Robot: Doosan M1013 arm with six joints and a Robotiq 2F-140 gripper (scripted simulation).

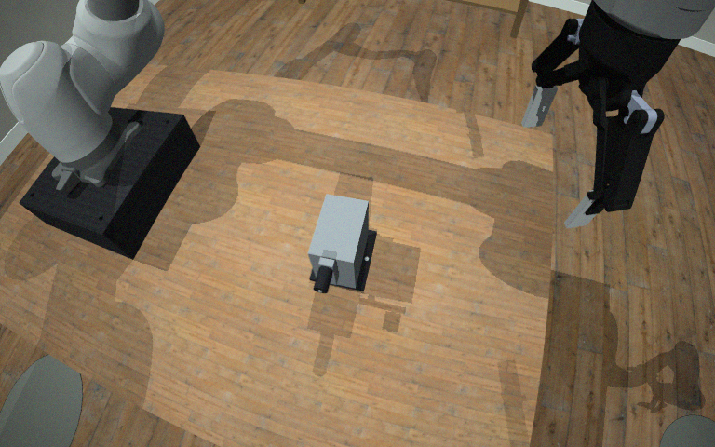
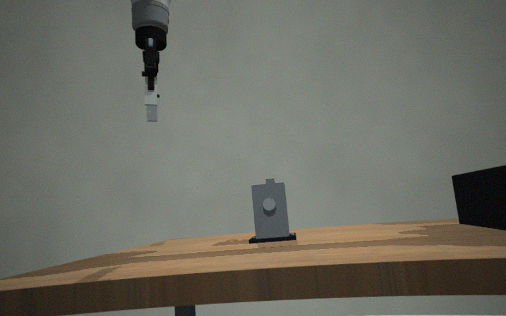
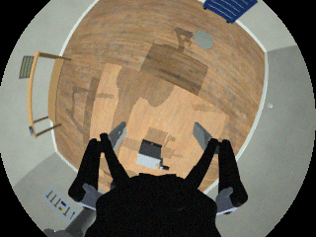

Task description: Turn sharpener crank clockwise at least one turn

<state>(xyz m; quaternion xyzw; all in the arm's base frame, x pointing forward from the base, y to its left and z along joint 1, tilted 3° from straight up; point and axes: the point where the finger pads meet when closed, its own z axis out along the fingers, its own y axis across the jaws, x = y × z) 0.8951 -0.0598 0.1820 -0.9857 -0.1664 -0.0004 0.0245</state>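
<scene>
My gripper is now 27 cm past the black crank knob, 12 cm to the left of it and 20 cm above it. Also, from my hand: crank 27 cm behind, 12 cm to the right, 21 cm below.
</scene>
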